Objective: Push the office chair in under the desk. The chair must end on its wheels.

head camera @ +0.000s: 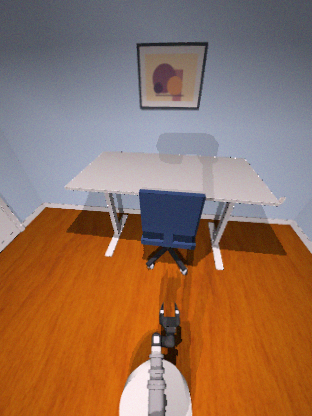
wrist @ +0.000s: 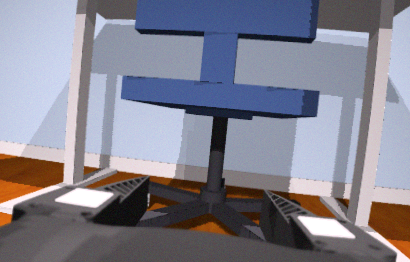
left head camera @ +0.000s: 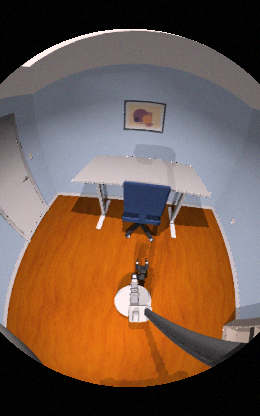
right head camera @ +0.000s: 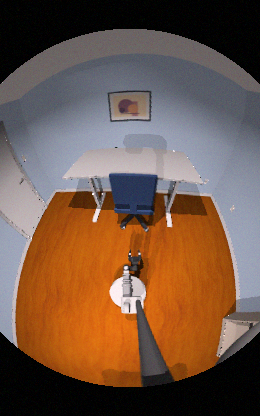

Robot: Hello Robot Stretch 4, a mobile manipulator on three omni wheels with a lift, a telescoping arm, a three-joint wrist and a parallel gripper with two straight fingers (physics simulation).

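Frame: origin at the robot's base, x right, y back, z down, level; metres.
Seen in the pictures: gripper, fingertip midpoint: (head camera: 168, 302) (wrist: 204, 200) (left head camera: 141, 257) (right head camera: 133, 248).
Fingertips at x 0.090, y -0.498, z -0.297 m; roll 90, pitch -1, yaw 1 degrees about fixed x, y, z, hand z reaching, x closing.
A point is followed by its place in that frame.
The blue office chair (head camera: 171, 217) @(x 0.109, y -0.918, z -0.748 m) (left head camera: 145, 200) @(x 0.105, y -0.919, z -0.767 m) (right head camera: 133, 191) @(x 0.106, y -0.919, z -0.758 m) (wrist: 222, 95) @(x 0.115, y -0.918, z -0.411 m) stands upright on its wheeled base, between the desk's two legs. Its backrest is toward me and stands at the desk's front edge; the seat is mostly hidden behind the backrest in the head views. The white desk (head camera: 150, 172) @(x -0.055, y -1.294, z -0.922 m) (left head camera: 115, 169) @(x -0.225, y -1.274, z -0.922 m) (right head camera: 105, 164) @(x -0.189, y -1.215, z -0.922 m) stands against the back wall. My gripper (head camera: 169, 306) @(x 0.090, y -0.498, z -0.297 m) (left head camera: 142, 261) @(x 0.090, y -0.498, z -0.297 m) (right head camera: 134, 254) (wrist: 204, 200) @(x 0.090, y -0.498, z -0.297 m) is open and empty. It is low, in front of the chair and apart from it, pointing at its base.
The desk's left leg (head camera: 114, 215) @(x -0.490, y -1.391, z -0.328 m) and right leg (head camera: 223, 225) @(x 0.715, y -1.225, z -0.341 m) stand on either side of the chair, each with a foot on the floor. A framed picture (head camera: 171, 75) @(x 0.119, y -1.758, z -1.581 m) hangs above the desk. A door (left head camera: 17, 180) @(x -1.883, y -1.183, z -0.959 m) is at the left, and a pale cabinet (right head camera: 237, 330) at the right rear.
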